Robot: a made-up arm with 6 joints. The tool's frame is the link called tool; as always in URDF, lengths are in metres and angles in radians. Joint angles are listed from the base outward. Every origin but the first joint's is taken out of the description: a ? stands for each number. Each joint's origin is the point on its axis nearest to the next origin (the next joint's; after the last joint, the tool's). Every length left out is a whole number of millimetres.
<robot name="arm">
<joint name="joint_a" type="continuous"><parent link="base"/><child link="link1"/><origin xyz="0 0 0.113" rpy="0 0 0"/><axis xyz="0 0 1"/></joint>
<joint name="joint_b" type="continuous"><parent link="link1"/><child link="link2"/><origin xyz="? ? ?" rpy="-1.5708 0 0"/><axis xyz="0 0 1"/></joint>
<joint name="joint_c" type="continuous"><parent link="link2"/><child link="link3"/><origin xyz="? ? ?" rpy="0 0 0"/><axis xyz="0 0 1"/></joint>
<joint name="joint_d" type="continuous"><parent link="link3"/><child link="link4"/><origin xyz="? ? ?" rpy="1.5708 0 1.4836"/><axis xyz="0 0 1"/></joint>
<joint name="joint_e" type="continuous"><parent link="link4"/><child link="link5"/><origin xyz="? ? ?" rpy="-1.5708 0 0"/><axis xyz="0 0 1"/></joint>
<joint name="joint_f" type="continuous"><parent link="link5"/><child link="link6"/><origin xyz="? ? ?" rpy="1.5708 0 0"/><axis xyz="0 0 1"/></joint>
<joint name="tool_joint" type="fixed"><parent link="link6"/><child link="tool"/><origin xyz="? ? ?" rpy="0 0 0"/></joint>
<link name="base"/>
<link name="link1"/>
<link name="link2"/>
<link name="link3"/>
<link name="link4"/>
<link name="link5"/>
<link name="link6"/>
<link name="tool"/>
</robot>
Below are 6 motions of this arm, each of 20 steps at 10 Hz.
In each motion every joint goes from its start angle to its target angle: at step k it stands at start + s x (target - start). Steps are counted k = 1, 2, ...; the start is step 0. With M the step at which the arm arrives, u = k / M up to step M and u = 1 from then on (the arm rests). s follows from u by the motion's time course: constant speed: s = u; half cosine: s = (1 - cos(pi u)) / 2; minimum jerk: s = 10 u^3 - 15 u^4 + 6 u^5.
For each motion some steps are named. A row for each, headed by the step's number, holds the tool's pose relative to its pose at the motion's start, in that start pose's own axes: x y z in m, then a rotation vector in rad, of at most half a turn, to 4 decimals.
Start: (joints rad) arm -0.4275 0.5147 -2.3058 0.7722 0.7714 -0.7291
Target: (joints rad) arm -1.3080 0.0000 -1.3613 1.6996 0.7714 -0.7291
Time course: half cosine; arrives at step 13
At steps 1, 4, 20:
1: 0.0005 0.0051 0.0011 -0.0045 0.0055 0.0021
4: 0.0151 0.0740 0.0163 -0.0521 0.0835 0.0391
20: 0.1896 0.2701 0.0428 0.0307 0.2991 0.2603

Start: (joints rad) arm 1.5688 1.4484 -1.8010 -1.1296 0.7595 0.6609
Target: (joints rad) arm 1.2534 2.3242 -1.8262 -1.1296 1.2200 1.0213
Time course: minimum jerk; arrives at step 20
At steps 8, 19, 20:
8: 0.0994 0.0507 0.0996 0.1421 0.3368 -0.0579
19: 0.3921 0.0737 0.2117 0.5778 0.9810 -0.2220
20: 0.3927 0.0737 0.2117 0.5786 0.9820 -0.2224

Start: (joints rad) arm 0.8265 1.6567 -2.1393 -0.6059 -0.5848 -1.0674
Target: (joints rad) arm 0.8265 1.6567 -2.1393 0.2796 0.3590 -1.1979
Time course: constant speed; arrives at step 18
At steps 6, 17, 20:
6: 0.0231 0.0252 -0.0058 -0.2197 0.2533 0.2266
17: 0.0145 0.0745 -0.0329 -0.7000 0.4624 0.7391
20: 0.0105 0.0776 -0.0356 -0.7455 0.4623 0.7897

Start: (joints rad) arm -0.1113 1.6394 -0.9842 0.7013 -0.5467 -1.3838
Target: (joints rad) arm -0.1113 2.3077 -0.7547 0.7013 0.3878 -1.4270
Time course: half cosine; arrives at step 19
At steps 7, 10, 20:
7: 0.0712 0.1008 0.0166 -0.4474 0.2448 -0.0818
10: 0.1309 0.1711 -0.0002 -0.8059 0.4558 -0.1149
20: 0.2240 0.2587 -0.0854 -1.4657 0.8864 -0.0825

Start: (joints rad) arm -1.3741 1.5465 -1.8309 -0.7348 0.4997 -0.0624
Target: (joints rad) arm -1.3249 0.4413 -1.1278 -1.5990 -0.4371 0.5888
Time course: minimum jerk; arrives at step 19
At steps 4, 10, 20:
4: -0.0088 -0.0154 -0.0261 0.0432 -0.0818 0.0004
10: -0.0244 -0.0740 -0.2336 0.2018 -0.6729 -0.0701
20: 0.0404 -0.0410 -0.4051 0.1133 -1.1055 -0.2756

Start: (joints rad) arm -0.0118 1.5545 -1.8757 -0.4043 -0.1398 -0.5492
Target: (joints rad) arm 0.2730 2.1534 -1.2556 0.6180 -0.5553 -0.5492
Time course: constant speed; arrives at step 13
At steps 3, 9, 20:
3: 0.0479 0.1111 0.0193 -0.1599 0.0865 0.2731
9: 0.1308 0.3256 -0.0259 -0.3444 0.4582 0.6912
20: 0.1782 0.4389 -0.1125 -0.3653 0.8153 0.8002

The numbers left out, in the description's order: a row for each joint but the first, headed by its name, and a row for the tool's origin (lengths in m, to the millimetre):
joint_b: 0 0 0
joint_c: -0.32 -0.044 0
joint_d: 0.253 -0.045 0
joint_e: 0 0 0
joint_f: 0 -0.104 0
tool: 0 0 0

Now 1 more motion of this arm.
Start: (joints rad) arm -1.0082 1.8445 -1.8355 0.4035 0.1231 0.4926
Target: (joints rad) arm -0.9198 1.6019 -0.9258 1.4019 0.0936 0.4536
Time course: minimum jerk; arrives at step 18
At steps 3, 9, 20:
3: 0.0060 -0.0043 -0.0014 0.0124 0.0181 0.0348
9: 0.0840 -0.0641 -0.0384 0.2286 0.1964 0.4872
20: 0.1603 -0.1317 -0.1147 0.5552 0.2462 0.9449

